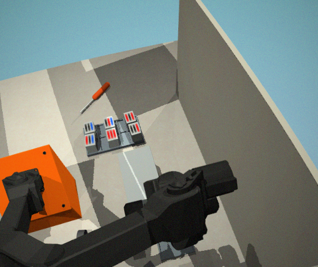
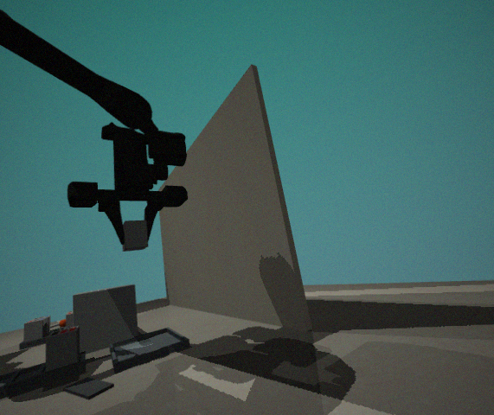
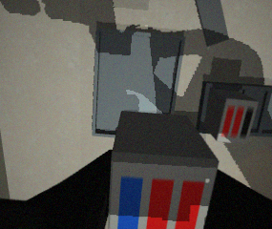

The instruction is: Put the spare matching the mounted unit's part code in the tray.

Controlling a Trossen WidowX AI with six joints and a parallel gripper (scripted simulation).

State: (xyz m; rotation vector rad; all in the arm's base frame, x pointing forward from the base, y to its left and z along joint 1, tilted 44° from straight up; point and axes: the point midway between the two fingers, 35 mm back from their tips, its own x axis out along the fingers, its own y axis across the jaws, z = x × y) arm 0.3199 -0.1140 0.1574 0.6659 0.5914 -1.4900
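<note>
The grey tray is 170 mm below my gripper tip and 10 mm ahead of it. The rest, counted from my gripper tip: dark rack (160 mm below, 140 mm behind, 20 mm to the left); grey wall panel (190 mm ahead, 160 mm to the left, 60 mm above).
</note>
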